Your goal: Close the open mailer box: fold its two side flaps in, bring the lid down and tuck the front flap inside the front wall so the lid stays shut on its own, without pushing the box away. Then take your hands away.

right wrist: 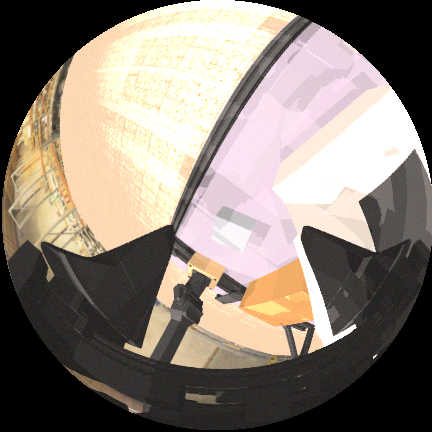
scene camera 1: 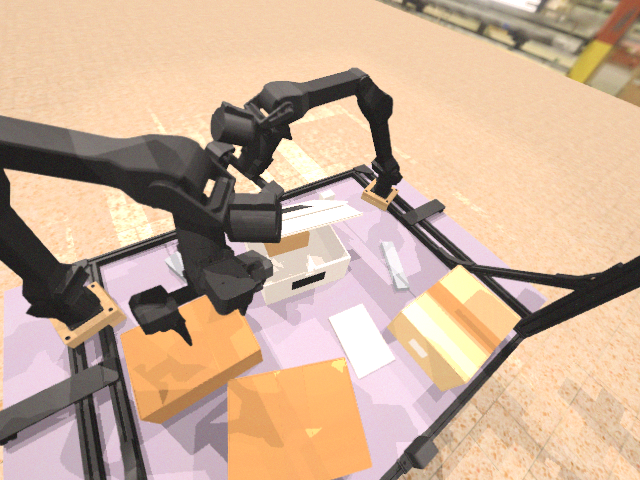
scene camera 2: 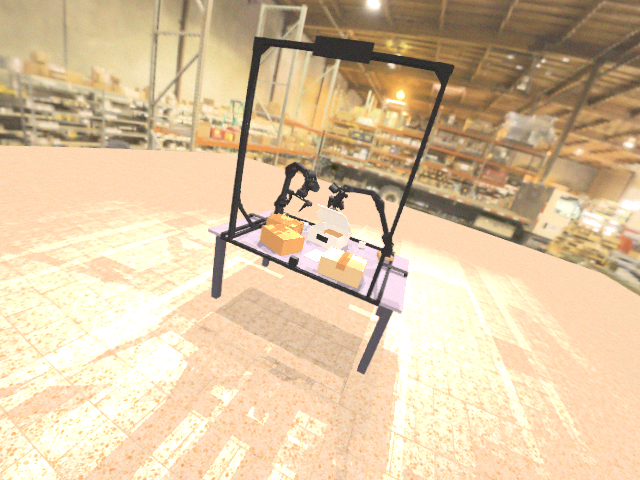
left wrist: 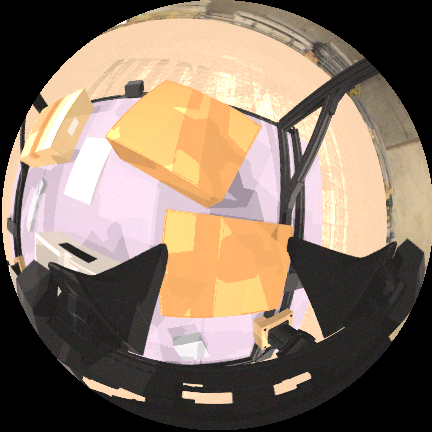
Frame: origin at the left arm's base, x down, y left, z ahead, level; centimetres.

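Seen in the pictures: left gripper, between the fingertips: [scene camera 1: 218, 328] [scene camera 2: 292, 208] [left wrist: 228, 247]; right gripper, between the fingertips: [right wrist: 241, 232]; left arm's base, origin of its link: [right wrist: 200, 277] [scene camera 1: 81, 310] [scene camera 2: 278, 213] [left wrist: 277, 331]; right arm's base, origin of its link: [scene camera 1: 381, 190].
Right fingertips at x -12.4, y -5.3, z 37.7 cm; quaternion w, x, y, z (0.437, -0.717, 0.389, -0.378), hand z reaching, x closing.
Offsets run from my right fingertips to a thing's top centre.
The white mailer box @[dx +7.2, dy -15.5, dz +5.6 cm] [scene camera 1: 333, 271] [left wrist: 50, 248] stands open near the table's far edge, a dark label on its front wall and a brown piece @[dx +10.7, dy -9.7, dz +8.3 cm] [scene camera 1: 289, 243] inside. Its lid [scene camera 1: 330, 217] [scene camera 2: 333, 219] [right wrist: 335, 167] is raised at the back. The side flaps cannot be made out clearly, and the left arm hides part of the box. My left gripper [scene camera 1: 216, 326] [left wrist: 228, 247] is open and empty above an orange carton, beside the mailer box. My right gripper [right wrist: 241, 232] is open and empty, high behind the raised lid; the lid passes close to one finger in the right wrist view.
Orange cartons @[dx +7.7, dy -18.9, dz -26.5 cm] [scene camera 1: 191, 356] @[dx +7.0, dy -42.7, dz -22.8 cm] [scene camera 1: 297, 418] stand at the left and front. A tan taped carton @[dx +7.0, dy -58.1, dz +16.1 cm] [scene camera 1: 454, 328] stands at the right. A white flat piece @[dx +16.6, dy -43.2, dz +0.1 cm] [scene camera 1: 361, 341] lies between them, and a pale strip @[dx +15.3, dy -38.8, dz +24.4 cm] [scene camera 1: 394, 266] lies right of the mailer box. Black rails [scene camera 1: 439, 245] edge the table.
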